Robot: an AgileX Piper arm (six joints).
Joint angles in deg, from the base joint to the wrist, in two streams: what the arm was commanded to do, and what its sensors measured. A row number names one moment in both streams.
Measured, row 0:
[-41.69 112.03 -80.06 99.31 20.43 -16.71]
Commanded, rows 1 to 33:
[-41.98 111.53 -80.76 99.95 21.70 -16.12]
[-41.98 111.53 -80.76 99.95 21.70 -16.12]
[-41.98 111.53 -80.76 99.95 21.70 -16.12]
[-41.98 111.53 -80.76 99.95 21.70 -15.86]
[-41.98 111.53 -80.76 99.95 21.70 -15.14]
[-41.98 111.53 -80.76 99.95 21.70 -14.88]
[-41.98 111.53 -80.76 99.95 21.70 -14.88]
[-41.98 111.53 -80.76 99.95 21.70 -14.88]
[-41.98 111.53 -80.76 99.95 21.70 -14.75]
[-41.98 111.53 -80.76 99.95 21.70 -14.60]
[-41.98 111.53 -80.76 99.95 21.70 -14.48]
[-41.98 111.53 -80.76 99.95 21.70 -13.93]
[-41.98 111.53 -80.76 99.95 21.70 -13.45]
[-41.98 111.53 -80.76 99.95 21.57 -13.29]
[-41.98 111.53 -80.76 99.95 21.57 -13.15]
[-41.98 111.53 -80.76 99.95 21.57 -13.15]
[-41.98 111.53 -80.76 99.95 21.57 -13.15]
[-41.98 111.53 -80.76 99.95 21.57 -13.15]
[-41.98 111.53 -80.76 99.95 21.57 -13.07]
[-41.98 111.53 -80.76 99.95 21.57 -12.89]
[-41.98 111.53 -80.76 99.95 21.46 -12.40]
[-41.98 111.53 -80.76 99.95 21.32 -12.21]
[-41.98 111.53 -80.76 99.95 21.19 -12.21]
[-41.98 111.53 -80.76 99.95 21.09 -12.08]
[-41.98 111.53 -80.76 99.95 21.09 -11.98]
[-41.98 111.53 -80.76 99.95 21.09 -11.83]
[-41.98 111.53 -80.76 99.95 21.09 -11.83]
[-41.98 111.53 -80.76 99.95 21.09 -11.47]
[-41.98 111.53 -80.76 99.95 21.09 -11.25]
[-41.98 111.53 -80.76 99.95 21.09 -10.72]
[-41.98 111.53 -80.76 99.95 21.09 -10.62]
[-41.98 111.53 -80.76 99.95 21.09 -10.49]
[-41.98 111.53 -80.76 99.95 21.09 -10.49]
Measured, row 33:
[-41.69 112.03 -80.06 99.41 20.43 -11.12]
